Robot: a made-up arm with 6 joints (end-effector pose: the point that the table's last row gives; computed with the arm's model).
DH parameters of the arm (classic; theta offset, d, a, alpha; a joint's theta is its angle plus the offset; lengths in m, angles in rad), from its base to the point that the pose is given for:
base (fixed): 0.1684 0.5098 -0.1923 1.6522
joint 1: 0 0.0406 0.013 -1.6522
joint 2: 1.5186 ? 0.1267 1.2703
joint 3: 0 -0.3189 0.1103 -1.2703
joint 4: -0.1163 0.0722 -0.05 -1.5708
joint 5: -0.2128 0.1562 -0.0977 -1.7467
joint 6: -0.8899 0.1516 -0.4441 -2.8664
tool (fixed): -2.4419 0.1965 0 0
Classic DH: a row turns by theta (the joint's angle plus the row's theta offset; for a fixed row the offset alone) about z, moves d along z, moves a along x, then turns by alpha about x.
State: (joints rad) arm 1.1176 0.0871 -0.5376 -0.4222 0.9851 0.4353
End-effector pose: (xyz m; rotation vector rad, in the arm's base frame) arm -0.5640 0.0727 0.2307 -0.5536 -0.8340 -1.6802
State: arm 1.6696 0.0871 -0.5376 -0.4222 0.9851 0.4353
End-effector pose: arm -0.3636 0.1183 0.0902 -0.0435 -1.1244 -1.9314
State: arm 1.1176 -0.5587 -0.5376 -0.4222 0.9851 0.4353
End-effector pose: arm -0.5021 0.2962 0.4087 -0.3325 -0.1985 -2.0389
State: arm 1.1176 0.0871 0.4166 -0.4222 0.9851 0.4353
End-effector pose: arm -0.3470 -0.3483 0.1976 -0.0190 -0.7799 -0.8563
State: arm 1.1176 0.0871 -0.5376 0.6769 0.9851 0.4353
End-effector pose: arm -0.3852 0.1074 0.5383 -1.1681 -1.2494 -0.6563
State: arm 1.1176 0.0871 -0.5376 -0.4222 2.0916 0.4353
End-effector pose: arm -0.3130 0.4506 0.4509 -1.6430 -0.2422 -2.0201
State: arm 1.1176 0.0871 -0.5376 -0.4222 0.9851 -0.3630
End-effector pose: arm -0.2629 0.0589 0.4040 -0.9755 -0.5156 -0.9940
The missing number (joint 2, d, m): -0.2043
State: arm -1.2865 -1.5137 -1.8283 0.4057 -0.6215 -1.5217
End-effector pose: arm -0.5793 -0.0659 0.0112 -0.6833 2.3189 0.1553
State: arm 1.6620 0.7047 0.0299 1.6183 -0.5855 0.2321
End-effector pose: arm 0.2467 0.3272 0.4559 -1.1108 -0.5624 1.4807
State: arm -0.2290 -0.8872 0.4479 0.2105 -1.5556 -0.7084
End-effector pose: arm -0.1540 0.0318 0.2061 1.3976 -1.0381 -0.1474
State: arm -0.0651 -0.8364 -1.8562 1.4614 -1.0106 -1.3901
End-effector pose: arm -0.0232 0.2069 -0.0406 0.3965 0.8713 0.5310
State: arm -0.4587 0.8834 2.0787 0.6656 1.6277 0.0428
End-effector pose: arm -0.0406 -0.2626 0.2264 1.0852 -0.1229 0.8822
